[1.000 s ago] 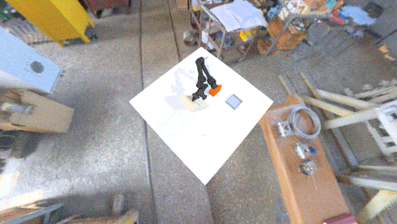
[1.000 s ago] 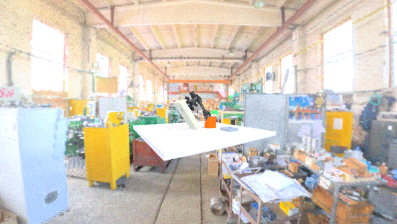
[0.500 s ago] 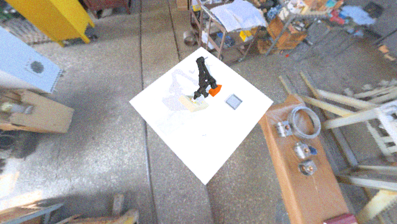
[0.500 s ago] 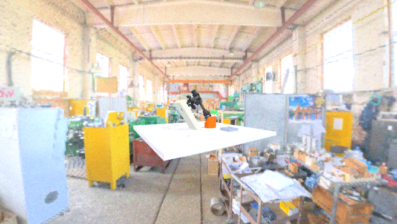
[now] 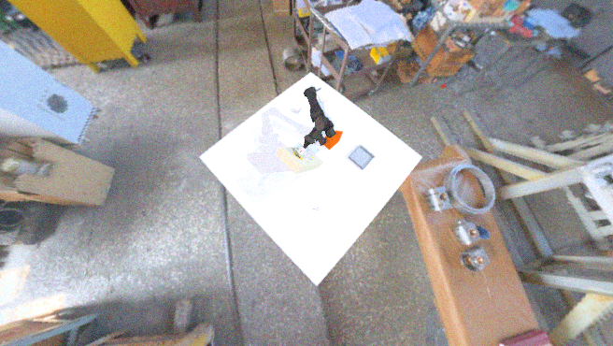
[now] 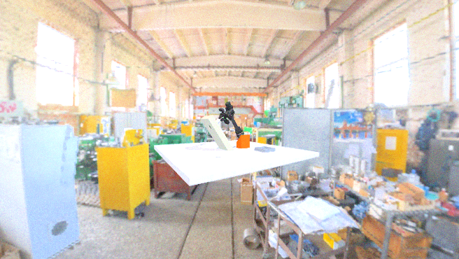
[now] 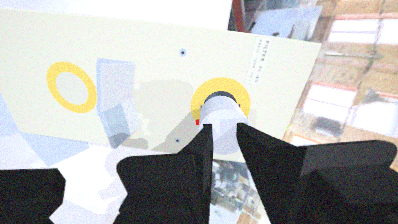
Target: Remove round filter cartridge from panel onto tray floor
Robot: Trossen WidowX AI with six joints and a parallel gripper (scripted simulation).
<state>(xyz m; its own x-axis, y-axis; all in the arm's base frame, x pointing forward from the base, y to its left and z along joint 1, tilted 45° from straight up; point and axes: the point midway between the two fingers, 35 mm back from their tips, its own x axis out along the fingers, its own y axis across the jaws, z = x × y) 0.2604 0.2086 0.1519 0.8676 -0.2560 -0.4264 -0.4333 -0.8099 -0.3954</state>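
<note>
The cream service panel lies 20 mm ahead of my gripper tip and 110 mm below it. Also, from my gripper tip: grey tray: 420 mm behind, 220 mm to the left, 290 mm below; round filter cartridge: 10 mm ahead, 10 mm below.
</note>
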